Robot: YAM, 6 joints.
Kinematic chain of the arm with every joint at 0, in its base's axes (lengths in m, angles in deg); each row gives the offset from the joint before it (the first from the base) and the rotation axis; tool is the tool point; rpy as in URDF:
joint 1: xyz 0 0 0.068 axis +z
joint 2: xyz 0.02 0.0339 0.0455 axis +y
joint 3: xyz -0.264 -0.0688 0 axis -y
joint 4: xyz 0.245 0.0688 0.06 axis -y
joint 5: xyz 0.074 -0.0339 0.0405 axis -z
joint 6: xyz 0.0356 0 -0.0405 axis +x
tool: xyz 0 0 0 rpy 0 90 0
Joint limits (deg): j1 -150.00..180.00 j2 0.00..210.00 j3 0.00..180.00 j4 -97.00..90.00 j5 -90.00..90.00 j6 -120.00..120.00
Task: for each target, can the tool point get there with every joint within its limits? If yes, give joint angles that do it. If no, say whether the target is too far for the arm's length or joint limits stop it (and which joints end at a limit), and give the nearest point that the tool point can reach.
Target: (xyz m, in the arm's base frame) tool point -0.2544 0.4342 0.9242
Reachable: no: too far | nearest point -0.1721 0.2937 0.6511 | short by 0.318 m
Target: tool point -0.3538 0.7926 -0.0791
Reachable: no: too far | nearest point -0.2569 0.5756 -0.0251 | short by 0.244 m
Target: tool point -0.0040 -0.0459 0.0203
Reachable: yes | joints 38.29 192.47 18.13 -39.38 70.40 69.35
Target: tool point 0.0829 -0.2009 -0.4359
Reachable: no: joint limits stop it (at a limit: joint 2) | nearest point 0.0845 -0.2048 -0.3793 | short by 0.057 m
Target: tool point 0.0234 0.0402 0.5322
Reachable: yes | joints 99.07 37.54 67.47 32.85 55.81 16.17
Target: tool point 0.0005 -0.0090 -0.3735
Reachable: no: joint limits stop it (at a limit: joint 2) | nearest point 0.0026 -0.0461 -0.3184 | short by 0.066 m
